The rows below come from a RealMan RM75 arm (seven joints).
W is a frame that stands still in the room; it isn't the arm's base.
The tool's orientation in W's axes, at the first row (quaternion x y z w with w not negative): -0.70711, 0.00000, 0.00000, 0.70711
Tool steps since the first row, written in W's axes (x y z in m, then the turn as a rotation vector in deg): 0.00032, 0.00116, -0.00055, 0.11, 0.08, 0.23; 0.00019, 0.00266, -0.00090, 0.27, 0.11, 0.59; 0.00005, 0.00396, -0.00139, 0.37, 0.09, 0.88; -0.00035, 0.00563, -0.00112, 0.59, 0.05, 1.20; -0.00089, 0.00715, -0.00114, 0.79, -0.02, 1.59; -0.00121, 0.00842, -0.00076, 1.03, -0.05, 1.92
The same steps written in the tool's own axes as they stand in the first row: 0.00032, 0.00055, 0.00116, 0.11, -0.23, 0.08; 0.00019, 0.00090, 0.00266, 0.27, -0.59, 0.11; 0.00005, 0.00139, 0.00396, 0.37, -0.88, 0.09; -0.00035, 0.00112, 0.00563, 0.59, -1.20, 0.05; -0.00089, 0.00114, 0.00715, 0.79, -1.59, -0.02; -0.00121, 0.00076, 0.00842, 1.03, -1.92, -0.05
